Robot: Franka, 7 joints.
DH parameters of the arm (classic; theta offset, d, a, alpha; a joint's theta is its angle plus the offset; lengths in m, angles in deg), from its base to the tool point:
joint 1: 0 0.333 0 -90
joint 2: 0 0 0 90
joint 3: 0 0.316 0.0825 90
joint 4: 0 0 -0.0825 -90
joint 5: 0 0.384 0 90
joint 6: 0 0 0.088 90
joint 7: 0 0.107 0 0
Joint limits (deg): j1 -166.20..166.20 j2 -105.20..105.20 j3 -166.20..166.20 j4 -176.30..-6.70 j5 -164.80..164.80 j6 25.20..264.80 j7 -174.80..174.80
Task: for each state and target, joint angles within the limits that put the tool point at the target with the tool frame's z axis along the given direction. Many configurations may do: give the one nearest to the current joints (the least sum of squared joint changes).
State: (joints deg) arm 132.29 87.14 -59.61 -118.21 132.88 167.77 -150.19
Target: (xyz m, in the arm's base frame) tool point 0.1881 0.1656 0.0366 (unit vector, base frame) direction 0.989 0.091 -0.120
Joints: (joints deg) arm 164.29 105.20 -17.27 -147.72 109.42 194.29 -150.19
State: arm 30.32 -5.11 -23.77 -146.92 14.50 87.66 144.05
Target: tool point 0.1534 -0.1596 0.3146 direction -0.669 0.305 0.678
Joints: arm 10.73 12.29 -43.36 -150.38 -23.22 29.39 144.05
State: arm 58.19 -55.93 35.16 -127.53 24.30 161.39 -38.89
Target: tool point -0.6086 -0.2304 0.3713 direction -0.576 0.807 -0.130
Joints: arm 89.27 -89.18 86.84 -107.95 14.48 142.91 -38.89
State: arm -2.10 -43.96 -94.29 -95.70 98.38 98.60 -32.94
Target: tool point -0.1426 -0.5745 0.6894 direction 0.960 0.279 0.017
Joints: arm 21.67 -41.28 -105.69 -65.95 54.41 68.51 -32.94
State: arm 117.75 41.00 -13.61 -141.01 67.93 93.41 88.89
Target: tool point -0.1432 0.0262 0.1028 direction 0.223 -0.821 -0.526
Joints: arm 147.06 12.14 9.70 -175.66 54.89 127.94 88.89
